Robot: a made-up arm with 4 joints.
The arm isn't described. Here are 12 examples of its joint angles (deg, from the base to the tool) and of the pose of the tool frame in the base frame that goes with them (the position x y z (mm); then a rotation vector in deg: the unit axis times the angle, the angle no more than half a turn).
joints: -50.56 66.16 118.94 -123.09
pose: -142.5 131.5 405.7 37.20 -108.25 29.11
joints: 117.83 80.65 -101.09 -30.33
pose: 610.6 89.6 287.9 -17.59 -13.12 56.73
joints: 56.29 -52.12 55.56 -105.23
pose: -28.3 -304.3 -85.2 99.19 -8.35 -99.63
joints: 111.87 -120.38 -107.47 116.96
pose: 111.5 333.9 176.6 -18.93 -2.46 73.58
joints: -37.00 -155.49 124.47 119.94
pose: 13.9 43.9 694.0 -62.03 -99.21 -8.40
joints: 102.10 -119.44 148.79 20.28
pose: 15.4 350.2 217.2 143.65 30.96 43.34
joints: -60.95 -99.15 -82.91 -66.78
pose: 57.8 -299.0 -149.3 -8.08 107.60 16.58
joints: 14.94 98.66 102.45 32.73
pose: 80.8 111.3 -269.0 86.26 -50.67 -86.78
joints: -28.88 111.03 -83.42 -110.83
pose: 303.6 248.3 322.1 -127.26 33.67 -23.21
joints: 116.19 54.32 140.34 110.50
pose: 263.5 -491.4 153.1 51.77 -88.67 -64.86
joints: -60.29 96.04 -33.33 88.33
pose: -105.6 584.1 74.4 11.76 59.02 115.54
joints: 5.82 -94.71 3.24 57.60
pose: -12.6 -244.4 615.2 33.34 -108.23 75.47
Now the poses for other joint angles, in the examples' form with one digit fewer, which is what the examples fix.
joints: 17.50 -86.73 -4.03 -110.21
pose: -30 -443 83 42.4 13.2 -72.8
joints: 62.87 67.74 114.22 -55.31
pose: 44 -52 134 -10.7 -145.0 45.1
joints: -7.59 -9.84 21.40 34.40
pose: -162 -382 -77 35.3 -148.9 -23.3
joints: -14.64 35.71 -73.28 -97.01
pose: 124 399 -107 139.7 45.3 39.7
